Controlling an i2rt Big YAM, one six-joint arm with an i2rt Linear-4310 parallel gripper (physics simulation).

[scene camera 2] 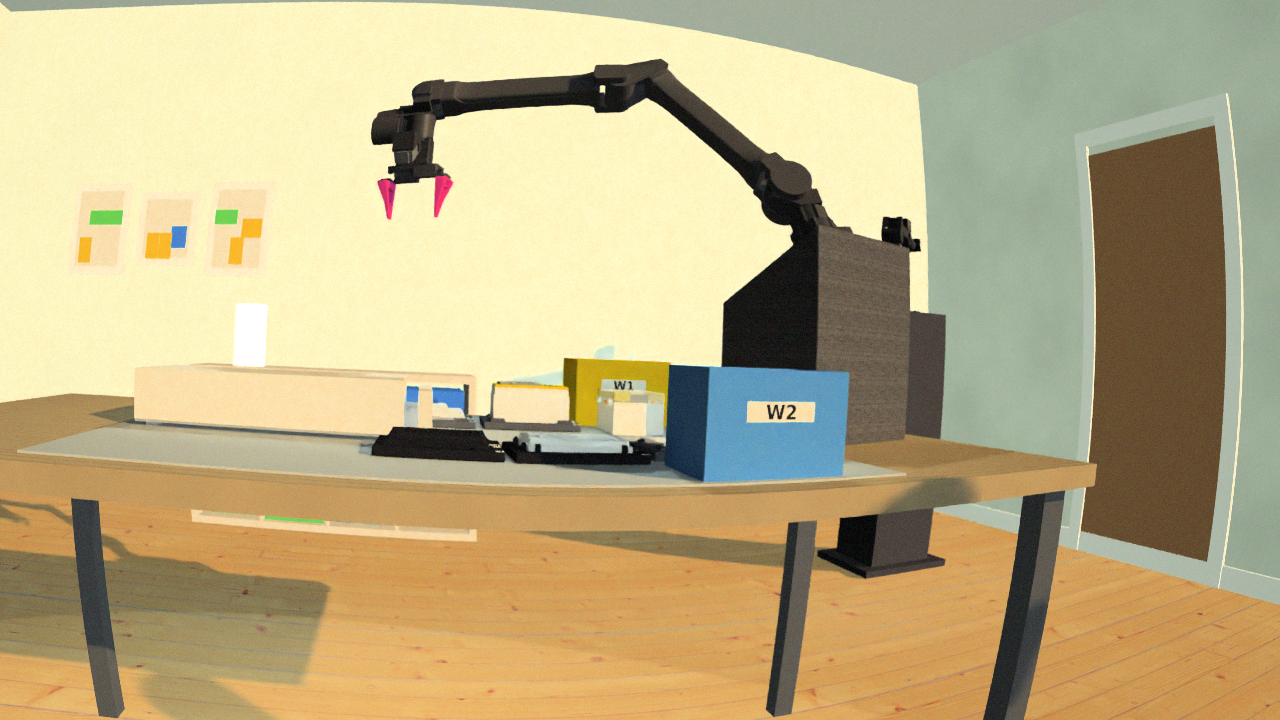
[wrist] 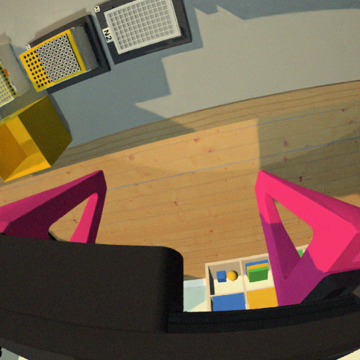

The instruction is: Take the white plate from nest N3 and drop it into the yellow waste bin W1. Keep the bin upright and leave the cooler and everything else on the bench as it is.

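Seen in the pictures: gripper, fingertip midpoint: (scene camera 2: 411, 218); arm's base at its link origin: (scene camera 2: 822, 253).
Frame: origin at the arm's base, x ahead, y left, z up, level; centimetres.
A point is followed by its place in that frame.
Observation:
My gripper (scene camera 2: 412, 217) {x 68.3, y -29.1, z 5.5 cm} (wrist: 180, 178) is open and empty, high above the bench; in the wrist view floor shows between its fingers. The yellow bin W1 (scene camera 2: 581, 391) {x 34.7, y -24.9, z -25.3 cm} (wrist: 51, 131) stands upright; in the wrist view it is at the left edge. No N3 label is readable in either view, so I cannot tell which nest is N3. In the wrist view a white gridded plate (wrist: 142, 25) sits on the dark nest N2 (wrist: 187, 25). In the scene view a pale, translucent plate (scene camera 2: 572, 442) {x 46.0, y 24.0, z -29.1 cm} lies on a black nest at the front, right of a black nest (scene camera 2: 436, 444) {x 62.5, y 23.9, z -30.0 cm} without a visible plate.
The blue bin W2 (scene camera 2: 774, 443) {x 26.9, y 39.0, z -27.5 cm} stands at the front right. A long beige housing (scene camera 2: 268, 398) {x 87.6, y 10.5, z -26.5 cm} is at the left. A yellow-topped rack (scene camera 2: 530, 402) {x 45.5, y -14.6, z -27.0 cm} (wrist: 54, 60) sits on a dark nest. A small pale box (scene camera 2: 623, 417) {x 30.8, y -9.9, z -28.7 cm} stands before W1. A compartment shelf (wrist: 209, 295) is on the floor.

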